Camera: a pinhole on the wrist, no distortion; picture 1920 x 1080 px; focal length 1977.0 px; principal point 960.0 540.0 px. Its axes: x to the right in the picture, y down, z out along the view. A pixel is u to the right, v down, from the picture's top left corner.
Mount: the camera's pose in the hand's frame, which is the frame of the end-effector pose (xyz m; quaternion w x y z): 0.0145 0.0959 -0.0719 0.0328 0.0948 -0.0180 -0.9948
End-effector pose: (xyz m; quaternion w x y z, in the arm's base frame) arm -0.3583 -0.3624 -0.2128 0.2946 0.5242 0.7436 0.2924
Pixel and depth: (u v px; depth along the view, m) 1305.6 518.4 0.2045
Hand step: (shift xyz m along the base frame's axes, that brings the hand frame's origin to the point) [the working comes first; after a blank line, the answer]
In the camera's frame: 0.0357 -0.0022 0.2045

0.1691 -0.0128 0.0035
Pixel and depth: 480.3 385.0 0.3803
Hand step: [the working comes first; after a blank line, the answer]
In the camera's frame: -0.0923 -0.0298 0.3803

0.3148 0.1094 -0.1056
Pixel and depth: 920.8 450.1 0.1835
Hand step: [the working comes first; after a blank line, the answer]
In the camera's frame: -0.0036 -0.0083 0.1835

0.1523 0.0279 0.0129
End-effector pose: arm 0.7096 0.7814 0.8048 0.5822 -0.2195 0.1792 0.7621
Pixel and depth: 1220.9 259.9 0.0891
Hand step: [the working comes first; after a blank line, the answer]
In the camera's frame: 0.0118 -0.0126 0.0891

-0.1049 -0.0336 0.0207
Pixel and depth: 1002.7 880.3 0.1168
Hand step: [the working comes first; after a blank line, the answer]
In the camera's frame: 0.0025 0.0201 0.1168

-0.0799 -0.0048 0.0424
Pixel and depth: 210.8 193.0 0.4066
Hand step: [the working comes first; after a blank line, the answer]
In the camera's frame: -0.1541 -0.0714 0.4066

-0.2466 0.2056 0.2541
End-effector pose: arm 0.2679 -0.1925 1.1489 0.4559 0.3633 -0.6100 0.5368
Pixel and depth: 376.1 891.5 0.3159
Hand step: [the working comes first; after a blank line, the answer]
In the camera's frame: -0.0933 0.0562 0.3159

-0.1106 -0.2432 0.0267
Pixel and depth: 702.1 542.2 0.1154
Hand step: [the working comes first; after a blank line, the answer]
In the camera's frame: -0.0151 0.0001 0.1154

-0.1032 -0.0272 -0.0258
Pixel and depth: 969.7 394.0 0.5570
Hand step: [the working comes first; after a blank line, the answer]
In the camera's frame: 0.0027 -0.0411 0.5570

-0.1905 -0.4459 -0.1446
